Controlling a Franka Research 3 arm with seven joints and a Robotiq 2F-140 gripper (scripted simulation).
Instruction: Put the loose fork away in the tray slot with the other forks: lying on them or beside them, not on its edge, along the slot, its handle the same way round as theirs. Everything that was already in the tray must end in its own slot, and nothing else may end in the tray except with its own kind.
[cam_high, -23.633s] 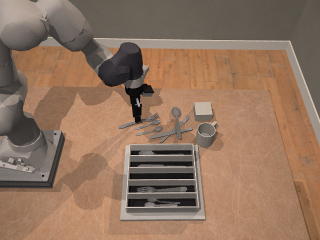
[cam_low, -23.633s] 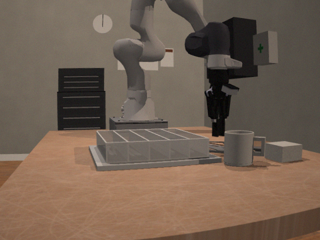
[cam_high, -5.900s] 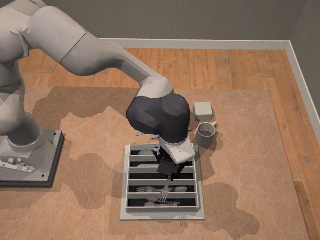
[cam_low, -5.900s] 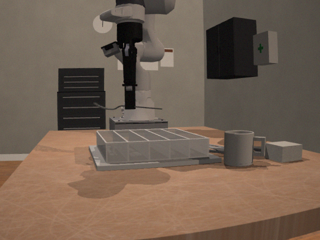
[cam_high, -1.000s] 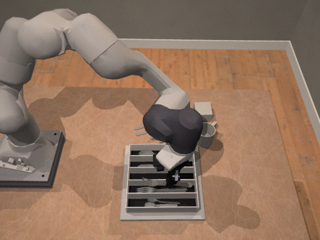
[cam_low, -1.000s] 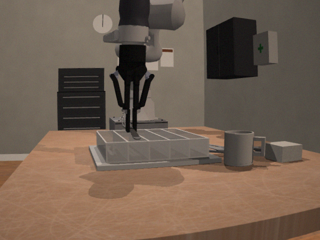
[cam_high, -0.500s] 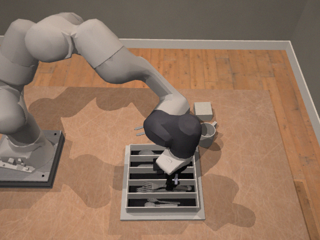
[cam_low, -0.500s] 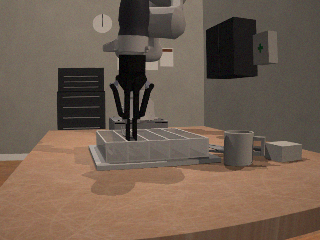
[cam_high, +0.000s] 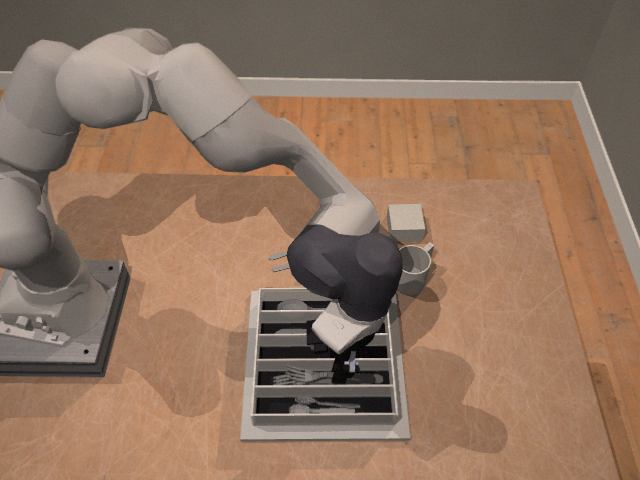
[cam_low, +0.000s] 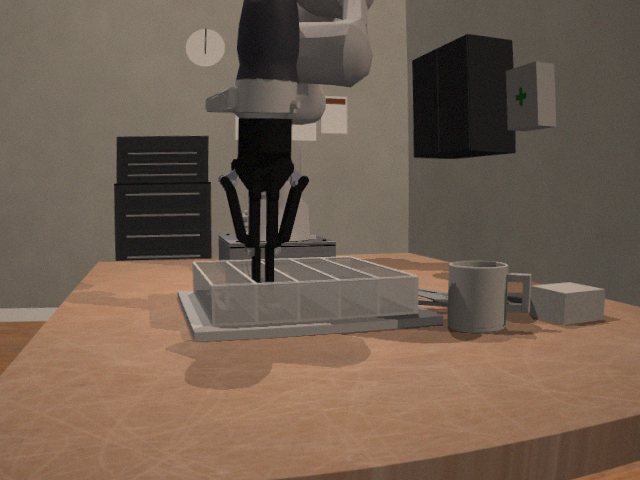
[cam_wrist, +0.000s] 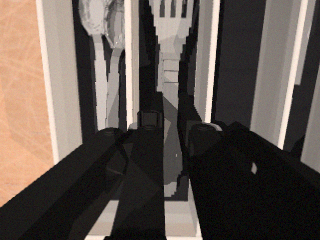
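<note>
Now: the five-slot tray 3 cm behind my hand, 5 cm to the left of it and 3 cm below it. The rest, counted from my hand: mug: 16 cm ahead, 26 cm to the left, 3 cm below; block: 16 cm ahead, 42 cm to the left, 5 cm below; knife: 1 cm behind, 11 cm to the left, 5 cm below.
</note>
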